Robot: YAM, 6 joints.
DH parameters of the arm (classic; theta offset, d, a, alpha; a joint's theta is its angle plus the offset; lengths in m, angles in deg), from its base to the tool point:
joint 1: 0 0.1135 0.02 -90
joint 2: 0 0 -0.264 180
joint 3: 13.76 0 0.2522 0
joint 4: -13.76 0 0.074 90
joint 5: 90 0 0 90
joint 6: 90 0.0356 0 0
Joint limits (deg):
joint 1: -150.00..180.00
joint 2: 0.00..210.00
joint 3: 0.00..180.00
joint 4: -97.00..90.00
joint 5: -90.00..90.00
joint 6: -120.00..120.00
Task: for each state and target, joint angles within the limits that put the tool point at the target. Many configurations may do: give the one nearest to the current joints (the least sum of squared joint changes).
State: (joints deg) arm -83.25 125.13 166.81 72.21 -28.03 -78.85
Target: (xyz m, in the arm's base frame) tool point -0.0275 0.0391 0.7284
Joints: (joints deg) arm -52.51 87.73 166.40 36.51 -3.18 -78.85
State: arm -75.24 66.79 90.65 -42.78 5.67 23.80
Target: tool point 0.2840 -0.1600 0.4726
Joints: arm -29.33 86.09 102.26 -32.11 0.63 23.80
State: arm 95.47 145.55 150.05 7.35 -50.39 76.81
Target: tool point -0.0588 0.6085 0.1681
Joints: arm 92.93 158.47 140.31 4.37 -50.90 76.81
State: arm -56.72 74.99 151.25 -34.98 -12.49 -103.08
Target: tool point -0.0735 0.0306 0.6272
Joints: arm -23.69 53.34 138.26 -56.22 2.43 -103.08
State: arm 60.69 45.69 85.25 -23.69 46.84 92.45
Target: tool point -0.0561 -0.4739 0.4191
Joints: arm 80.37 10.78 134.75 -3.63 42.37 92.45
